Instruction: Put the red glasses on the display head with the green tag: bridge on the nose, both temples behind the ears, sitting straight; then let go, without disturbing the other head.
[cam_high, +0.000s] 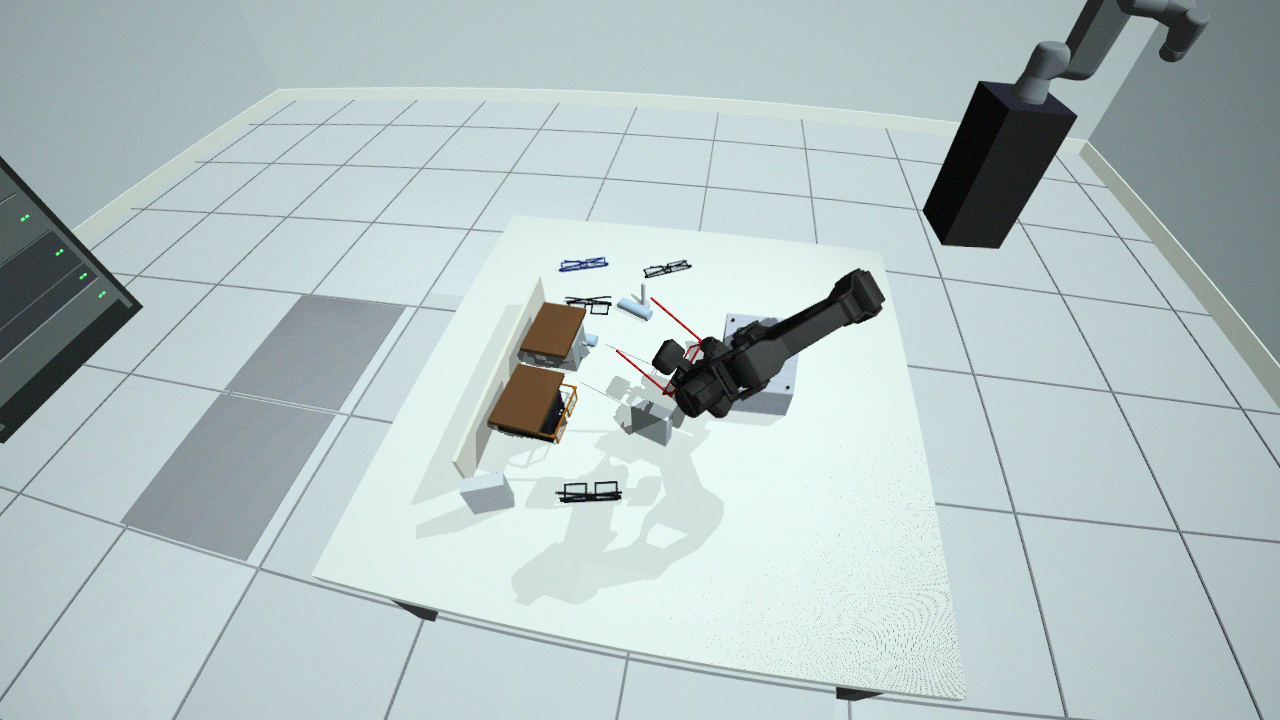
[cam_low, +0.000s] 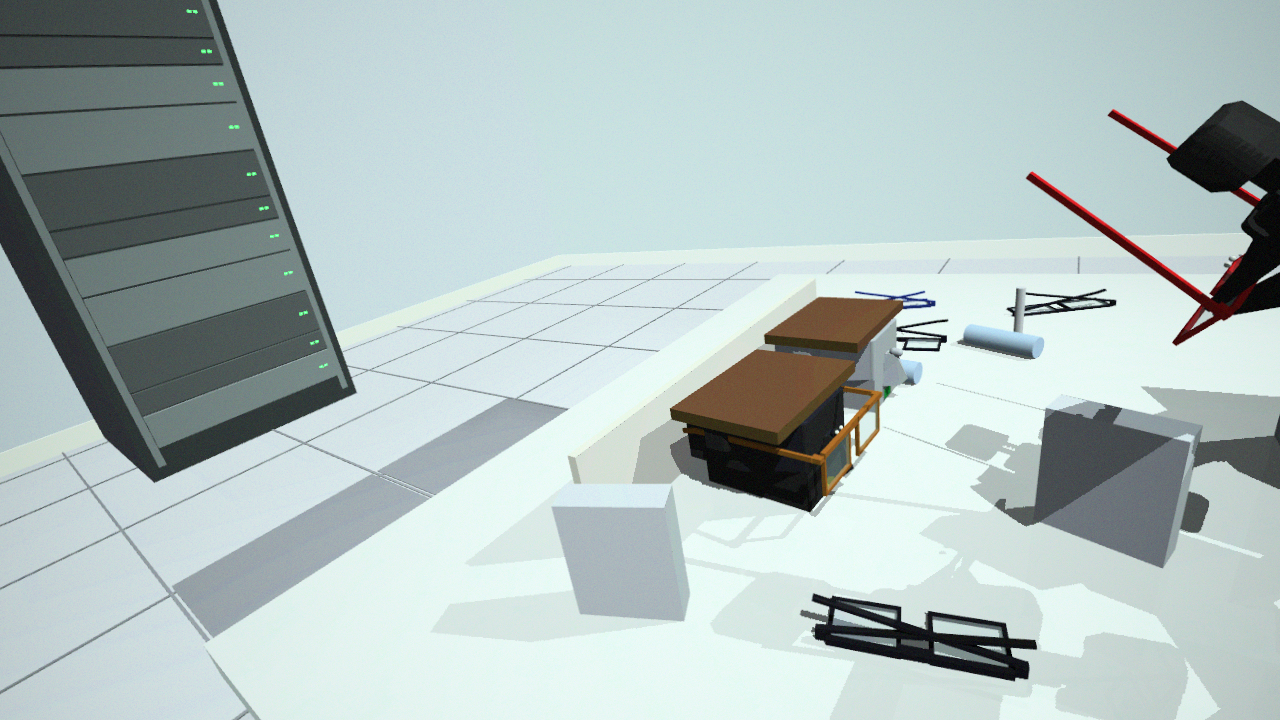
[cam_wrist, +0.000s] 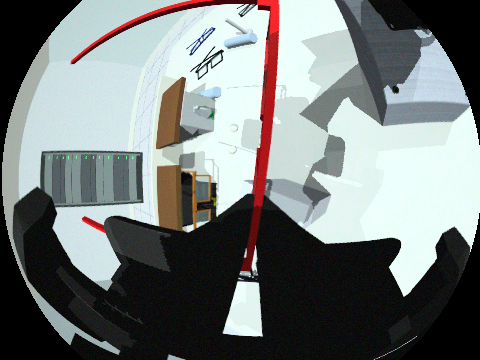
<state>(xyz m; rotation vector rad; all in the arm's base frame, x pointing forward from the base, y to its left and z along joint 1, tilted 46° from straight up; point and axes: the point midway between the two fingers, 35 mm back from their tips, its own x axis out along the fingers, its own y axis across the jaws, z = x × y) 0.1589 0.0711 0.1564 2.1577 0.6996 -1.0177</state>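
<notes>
Now: gripper tip 28 cm short of the light grey head, 22 cm to the left of it and 14 cm above it. Also, from my gripper tip: black head (30 cm ahead, 14 cm below); then grey post (43 cm to the right, 17 cm below, 9 cm ahead); then low wall (42 cm ahead, 14 cm below, 13 cm to the right).
</notes>
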